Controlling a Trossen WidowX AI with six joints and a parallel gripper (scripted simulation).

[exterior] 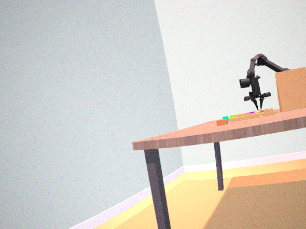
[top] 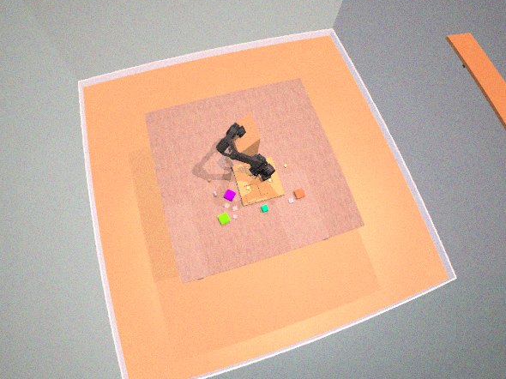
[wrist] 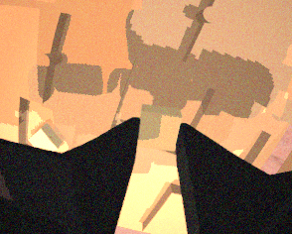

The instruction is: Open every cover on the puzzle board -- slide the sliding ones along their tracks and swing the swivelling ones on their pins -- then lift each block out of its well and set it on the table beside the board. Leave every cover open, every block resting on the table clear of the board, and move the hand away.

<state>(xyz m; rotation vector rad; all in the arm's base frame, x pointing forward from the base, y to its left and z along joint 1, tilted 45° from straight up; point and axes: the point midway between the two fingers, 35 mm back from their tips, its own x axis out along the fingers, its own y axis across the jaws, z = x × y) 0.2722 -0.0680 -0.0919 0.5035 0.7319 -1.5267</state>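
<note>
My gripper tip is 70 mm short of the magenta block, 250 mm to the left of it and 30 mm above it. Also, from my gripper tip: orange block (250 mm ahead, 190 mm to the left, 30 mm below); lime green block (200 mm ahead, 350 mm to the right, 30 mm below); teal block (250 mm ahead, 70 mm to the right, 20 mm below).
</note>
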